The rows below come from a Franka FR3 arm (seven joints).
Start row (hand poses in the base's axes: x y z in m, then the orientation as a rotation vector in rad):
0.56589, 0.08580, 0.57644, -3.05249, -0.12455, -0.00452
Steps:
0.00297, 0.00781, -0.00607, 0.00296, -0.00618, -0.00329
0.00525, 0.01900, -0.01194, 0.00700, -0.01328, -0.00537
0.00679, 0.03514, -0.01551, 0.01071, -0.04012, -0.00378
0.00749, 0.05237, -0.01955, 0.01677, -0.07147, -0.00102
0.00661, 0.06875, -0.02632, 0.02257, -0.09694, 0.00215
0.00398, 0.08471, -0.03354, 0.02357, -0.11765, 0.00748
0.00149, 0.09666, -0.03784, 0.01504, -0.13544, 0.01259
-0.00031, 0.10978, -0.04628, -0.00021, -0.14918, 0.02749
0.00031, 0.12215, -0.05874, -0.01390, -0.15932, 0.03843
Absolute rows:
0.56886, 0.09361, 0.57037, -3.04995, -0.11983, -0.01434
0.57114, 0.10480, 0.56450, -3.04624, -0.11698, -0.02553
0.57268, 0.12094, 0.56093, -3.04286, -0.12105, -0.06648
0.57338, 0.13817, 0.55689, -3.03645, -0.12706, -0.11420
0.57250, 0.15455, 0.55012, -3.02976, -0.13328, -0.15281
0.56987, 0.17051, 0.54290, -3.02750, -0.14265, -0.18389
0.56738, 0.18246, 0.53860, -3.03463, -0.15195, -0.21057
0.56558, 0.19558, 0.53016, -3.04773, -0.17632, -0.23060
0.56620, 0.20795, 0.51770, -3.05963, -0.19450, -0.24554

